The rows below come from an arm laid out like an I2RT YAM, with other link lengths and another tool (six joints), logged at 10 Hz.
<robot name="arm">
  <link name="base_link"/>
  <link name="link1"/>
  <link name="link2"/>
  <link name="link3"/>
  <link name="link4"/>
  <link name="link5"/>
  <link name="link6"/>
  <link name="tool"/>
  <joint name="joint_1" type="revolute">
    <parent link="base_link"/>
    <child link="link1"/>
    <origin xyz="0 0 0.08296" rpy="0 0 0"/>
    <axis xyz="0 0 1"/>
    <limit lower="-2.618" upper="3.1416"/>
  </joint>
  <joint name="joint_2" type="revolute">
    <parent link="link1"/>
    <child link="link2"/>
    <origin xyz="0.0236 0.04 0.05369" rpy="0 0 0"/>
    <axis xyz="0 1 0"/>
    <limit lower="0" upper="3.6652"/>
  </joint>
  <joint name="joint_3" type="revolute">
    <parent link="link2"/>
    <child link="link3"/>
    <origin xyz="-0.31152 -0.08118 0" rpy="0 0 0"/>
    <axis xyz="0 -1 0"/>
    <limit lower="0" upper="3.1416"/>
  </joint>
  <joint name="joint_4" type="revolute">
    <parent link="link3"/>
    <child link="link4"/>
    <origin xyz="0.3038 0.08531 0.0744" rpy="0 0 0"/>
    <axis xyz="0 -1 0"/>
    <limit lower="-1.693" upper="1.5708"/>
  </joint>
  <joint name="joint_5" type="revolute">
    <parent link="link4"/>
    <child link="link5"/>
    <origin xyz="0.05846 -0.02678 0.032" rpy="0 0 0"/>
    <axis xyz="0 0 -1"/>
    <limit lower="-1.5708" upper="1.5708"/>
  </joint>
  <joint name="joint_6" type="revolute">
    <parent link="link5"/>
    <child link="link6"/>
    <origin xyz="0.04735 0 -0.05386" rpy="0 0 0"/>
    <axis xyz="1 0 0"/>
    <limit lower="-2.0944" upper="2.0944"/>
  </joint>
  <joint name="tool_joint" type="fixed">
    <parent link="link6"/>
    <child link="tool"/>
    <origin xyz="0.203 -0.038 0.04" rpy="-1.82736 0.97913 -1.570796"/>
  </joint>
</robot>
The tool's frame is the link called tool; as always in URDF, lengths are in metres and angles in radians.
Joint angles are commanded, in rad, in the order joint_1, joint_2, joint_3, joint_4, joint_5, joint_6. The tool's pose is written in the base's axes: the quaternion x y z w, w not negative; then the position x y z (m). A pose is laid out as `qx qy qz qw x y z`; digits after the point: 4 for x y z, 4 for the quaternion.
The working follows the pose.
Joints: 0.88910, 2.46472, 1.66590, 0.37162, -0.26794, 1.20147
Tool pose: -0.2265 0.7513 0.5482 0.2895 0.4768 0.6422 -0.0029
Where each joint sits with the arm in this pose, in the base's axes (m; each line is computed from the numbers above, not from the rounded line before):
joint_1: 0.0000 0.0000 0.0830
joint_2: -0.0162 0.0435 0.1366
joint_3: 0.1999 0.1809 0.3318
joint_4: 0.3007 0.4406 0.1660
joint_5: 0.3634 0.4754 0.1709
joint_6: 0.3658 0.4982 0.1030
the tool: 0.4768 0.6422 -0.0029

